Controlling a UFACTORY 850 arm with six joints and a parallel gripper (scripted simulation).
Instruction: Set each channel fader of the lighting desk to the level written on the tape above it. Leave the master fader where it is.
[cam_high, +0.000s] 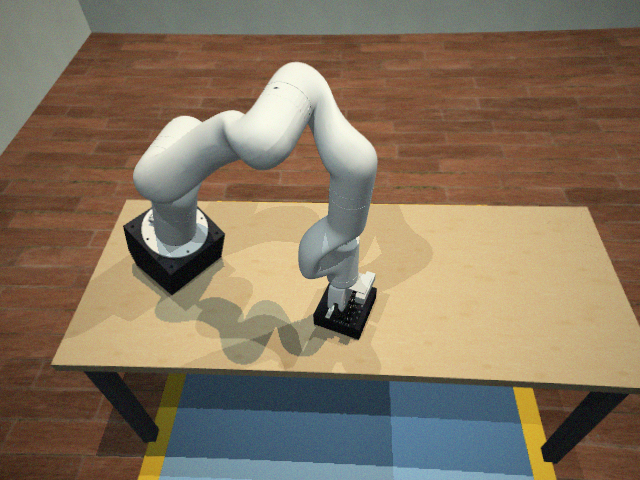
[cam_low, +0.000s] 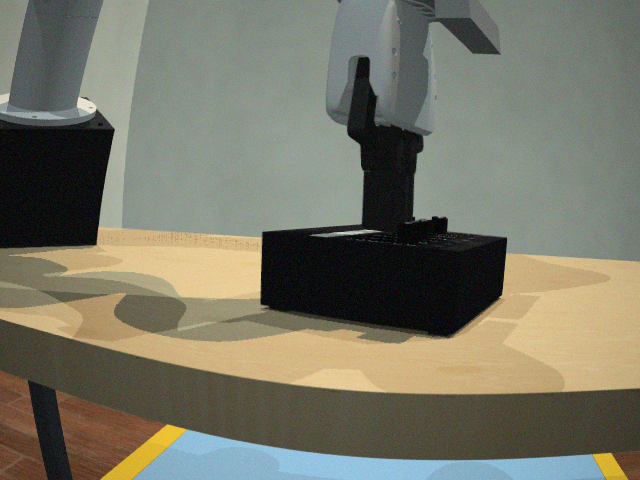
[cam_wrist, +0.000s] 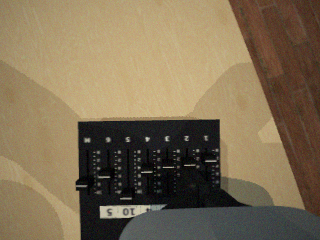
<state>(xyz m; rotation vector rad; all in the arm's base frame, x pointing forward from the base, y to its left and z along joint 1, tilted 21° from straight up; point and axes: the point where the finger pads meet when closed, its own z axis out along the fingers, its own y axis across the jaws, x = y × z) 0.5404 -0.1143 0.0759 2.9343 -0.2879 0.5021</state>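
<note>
Now: the master fader 110 mm to the left of my hand, 30 mm ahead of it and 20 mm below it.
</note>
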